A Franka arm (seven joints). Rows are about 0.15 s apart.
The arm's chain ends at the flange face. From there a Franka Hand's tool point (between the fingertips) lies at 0.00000 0.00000 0.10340 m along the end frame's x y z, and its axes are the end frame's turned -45 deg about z.
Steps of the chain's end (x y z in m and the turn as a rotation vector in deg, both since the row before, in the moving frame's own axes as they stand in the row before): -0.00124 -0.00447 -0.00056 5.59 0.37 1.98; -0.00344 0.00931 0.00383 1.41 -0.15 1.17; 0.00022 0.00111 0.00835 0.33 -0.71 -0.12; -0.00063 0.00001 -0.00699 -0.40 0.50 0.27
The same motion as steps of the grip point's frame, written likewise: 0.00999 -0.01056 -0.00105 3.69 4.21 1.98; -0.00739 0.00218 0.00380 1.10 0.89 1.17; -0.00112 -0.00039 0.00834 0.74 -0.27 -0.12; -0.00033 0.00071 -0.00700 -0.64 0.07 0.27
